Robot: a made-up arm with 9 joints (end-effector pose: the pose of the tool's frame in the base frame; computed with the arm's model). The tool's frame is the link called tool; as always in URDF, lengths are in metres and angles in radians. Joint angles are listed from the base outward.
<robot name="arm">
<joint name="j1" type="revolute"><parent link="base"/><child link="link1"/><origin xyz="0.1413 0.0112 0.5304" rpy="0 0 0"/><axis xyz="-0.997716 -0.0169 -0.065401"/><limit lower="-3.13" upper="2.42" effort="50" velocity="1.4"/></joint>
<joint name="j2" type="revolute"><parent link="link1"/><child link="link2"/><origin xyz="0.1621 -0.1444 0.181" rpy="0 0 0"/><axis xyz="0.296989 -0.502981 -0.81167"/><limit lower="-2.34" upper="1.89" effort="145" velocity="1.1"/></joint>
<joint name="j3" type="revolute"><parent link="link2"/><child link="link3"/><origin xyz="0.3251 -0.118 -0.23" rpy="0 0 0"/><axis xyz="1 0 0"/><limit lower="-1.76" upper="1.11" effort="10" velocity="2.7"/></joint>
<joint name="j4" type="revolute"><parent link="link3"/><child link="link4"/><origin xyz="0.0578 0.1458 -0.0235" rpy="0 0 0"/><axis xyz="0 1 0"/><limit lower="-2.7" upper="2.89" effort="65" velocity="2.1"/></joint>
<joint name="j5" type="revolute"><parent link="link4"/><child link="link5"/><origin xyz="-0.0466 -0.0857 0.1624" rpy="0 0 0"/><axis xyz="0 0 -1"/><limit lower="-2.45" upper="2.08" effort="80" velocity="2.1"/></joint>
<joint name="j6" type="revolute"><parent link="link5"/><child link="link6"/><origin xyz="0.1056 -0.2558 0.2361" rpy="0 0 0"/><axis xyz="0 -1 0"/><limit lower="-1.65" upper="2.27" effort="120" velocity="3.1"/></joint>
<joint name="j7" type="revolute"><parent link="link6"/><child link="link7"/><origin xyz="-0.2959 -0.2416 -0.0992" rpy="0 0 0"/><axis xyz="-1 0 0"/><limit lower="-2.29" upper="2.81" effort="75" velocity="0.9"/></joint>
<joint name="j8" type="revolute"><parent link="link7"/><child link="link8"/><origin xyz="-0.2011 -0.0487 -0.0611" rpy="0 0 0"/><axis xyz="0 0 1"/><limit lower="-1.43" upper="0.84" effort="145" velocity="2.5"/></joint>
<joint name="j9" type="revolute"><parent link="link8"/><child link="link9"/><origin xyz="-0.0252 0.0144 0.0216" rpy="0 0 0"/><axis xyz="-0.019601 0.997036 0.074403"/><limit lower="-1.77" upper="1.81" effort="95" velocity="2.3"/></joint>
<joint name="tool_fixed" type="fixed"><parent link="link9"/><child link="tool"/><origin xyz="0.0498 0.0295 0.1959" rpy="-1.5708 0 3.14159"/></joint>
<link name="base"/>
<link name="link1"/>
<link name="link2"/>
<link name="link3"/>
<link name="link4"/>
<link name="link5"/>
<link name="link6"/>
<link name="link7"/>
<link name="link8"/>
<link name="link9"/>
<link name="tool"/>
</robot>
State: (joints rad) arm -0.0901 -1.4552 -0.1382 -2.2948 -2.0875 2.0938 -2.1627 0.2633 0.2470
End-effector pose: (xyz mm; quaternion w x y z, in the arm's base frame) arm -358.8 32.0 499.7 0.0074 -0.4872 -0.7983 0.3539
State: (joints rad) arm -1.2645 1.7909 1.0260 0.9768 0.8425 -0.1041 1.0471 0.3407 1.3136
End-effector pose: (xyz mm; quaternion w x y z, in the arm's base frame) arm -155.0 121.4 -4.5 0.0494 -0.6324 0.7359 0.2368
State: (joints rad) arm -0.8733 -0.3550 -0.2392 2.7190 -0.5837 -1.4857 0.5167 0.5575 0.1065
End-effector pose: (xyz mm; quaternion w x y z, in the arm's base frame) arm 774.2 317.7 -584.4 0.1582 0.6542 0.3823 -0.6331
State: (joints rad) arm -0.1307 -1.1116 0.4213 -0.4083 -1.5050 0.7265 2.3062 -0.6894 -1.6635
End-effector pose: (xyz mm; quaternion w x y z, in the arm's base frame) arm 934.7 213.2 -39.6 0.5877 0.7944 -0.0218 0.1519
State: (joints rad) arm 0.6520 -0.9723 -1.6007 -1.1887 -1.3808 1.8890 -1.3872 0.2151 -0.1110
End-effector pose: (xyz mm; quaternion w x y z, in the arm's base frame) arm 241.6 -101.0 -188.0 0.3548 0.8065 -0.0893 -0.4645
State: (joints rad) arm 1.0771 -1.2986 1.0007 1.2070 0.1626 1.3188 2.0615 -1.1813 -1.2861
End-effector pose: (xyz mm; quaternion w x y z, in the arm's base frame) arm 319.6 -710.5 731.8 0.8263 -0.1619 -0.2192 -0.4930
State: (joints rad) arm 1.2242 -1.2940 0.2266 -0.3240 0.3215 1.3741 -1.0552 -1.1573 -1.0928
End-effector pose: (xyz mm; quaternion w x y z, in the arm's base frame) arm 568.4 -510.7 966.9 0.2224 0.4038 0.6273 -0.6277
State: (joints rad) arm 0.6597 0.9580 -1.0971 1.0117 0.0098 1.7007 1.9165 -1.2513 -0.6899
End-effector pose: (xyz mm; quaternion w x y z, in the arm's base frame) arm 280.7 -686.4 1099.4 0.3160 0.2159 -0.9210 -0.0728
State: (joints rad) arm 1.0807 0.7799 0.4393 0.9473 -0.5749 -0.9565 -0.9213 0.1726 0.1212
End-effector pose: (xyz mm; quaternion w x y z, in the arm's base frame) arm 706.7 -597.8 1815.3 0.4622 0.2958 -0.7693 0.3272
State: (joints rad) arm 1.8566 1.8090 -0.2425 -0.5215 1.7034 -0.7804 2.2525 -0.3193 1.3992
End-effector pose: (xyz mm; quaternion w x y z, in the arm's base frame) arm 558.1 144.5 295.4 0.5817 -0.4729 -0.6494 0.1276
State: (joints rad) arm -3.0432 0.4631 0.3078 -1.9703 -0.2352 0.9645 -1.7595 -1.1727 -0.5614
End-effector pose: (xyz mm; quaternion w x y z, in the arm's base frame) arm 493.4 955.8 743.3 0.2743 -0.7897 0.0293 -0.5479
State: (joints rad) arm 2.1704 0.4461 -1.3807 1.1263 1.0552 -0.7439 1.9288 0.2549 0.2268
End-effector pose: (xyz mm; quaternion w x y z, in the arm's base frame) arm 1210.2 10.0 401.2 0.8122 -0.5342 0.0796 -0.2207
